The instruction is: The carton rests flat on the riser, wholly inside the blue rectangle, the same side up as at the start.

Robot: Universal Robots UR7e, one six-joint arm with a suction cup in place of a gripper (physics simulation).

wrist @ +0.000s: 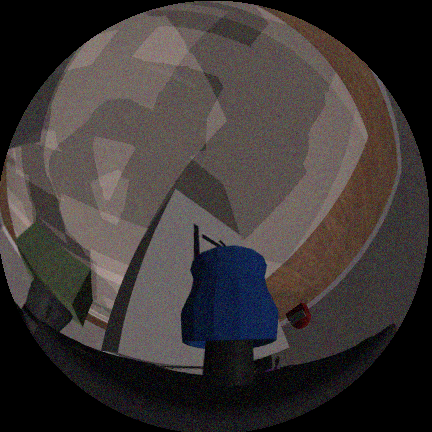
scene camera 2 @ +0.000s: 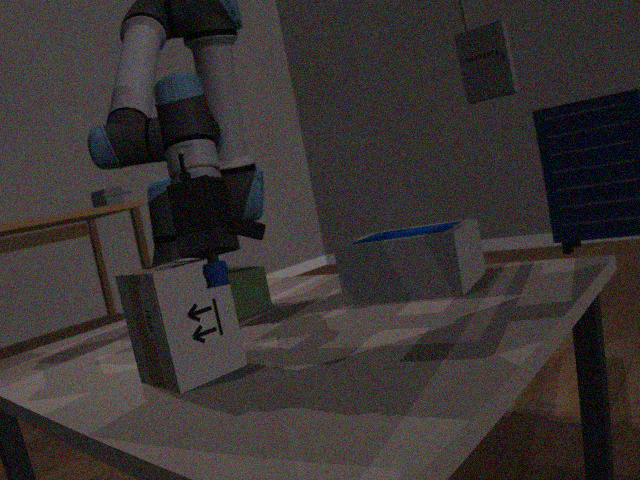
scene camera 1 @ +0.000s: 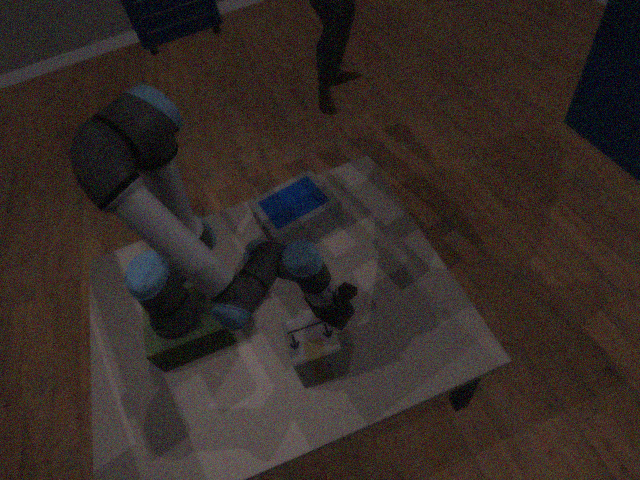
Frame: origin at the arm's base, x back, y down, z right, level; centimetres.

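Seen in the pictures: hand, its tool point: (wrist: 228, 273) (scene camera 2: 218, 285); arm's base, origin of its link: (wrist: 52, 298) (scene camera 1: 178, 315).
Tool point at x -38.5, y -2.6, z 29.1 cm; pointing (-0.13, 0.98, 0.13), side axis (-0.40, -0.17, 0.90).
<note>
Pixels of each thing's top centre, then the offset from my tool point to it. Level surfaces: height alone.
- white carton, centre of its top: (wrist: 183, 368) (scene camera 2: 168, 265) (scene camera 1: 310, 335) dx +8.8, dy -3.9, dz +0.7 cm
- grey riser, centre of its top: (scene camera 2: 407, 232) (scene camera 1: 293, 201) dx -9.2, dy +1.4, dz -47.6 cm
- blue rectangle, centre of its top: (scene camera 2: 407, 232) (scene camera 1: 293, 201) dx -9.2, dy +1.4, dz -47.6 cm
- patterned table, height of its surface: dy +13.4 cm
The white carton (scene camera 1: 319, 356) (scene camera 2: 183, 330) (wrist: 160, 282) stands on the table near its front edge, with two black arrows on its side face. My suction cup (scene camera 2: 215, 278) (wrist: 229, 257) is blue and points down. It sits just in front of that arrowed face, below the carton's top edge, with its mouth on no surface that I can see, so it holds nothing. In scene camera 1 the black tool head (scene camera 1: 338, 307) hides the cup. The grey riser (scene camera 1: 315, 224) (scene camera 2: 413, 269) with the blue rectangle (scene camera 1: 292, 201) (scene camera 2: 408, 232) on top stands apart at the back, with nothing on it.
The arm's green base block (scene camera 1: 180, 343) (scene camera 2: 250, 291) (wrist: 52, 257) sits behind the carton. The patterned table (scene camera 1: 413, 335) (scene camera 2: 413, 403) stands on a wood floor. A wooden railing (scene camera 2: 62, 222) is at the left and a dark blue cabinet (scene camera 2: 589, 165) at the right. A person's legs (scene camera 1: 330, 51) are at the back.
</note>
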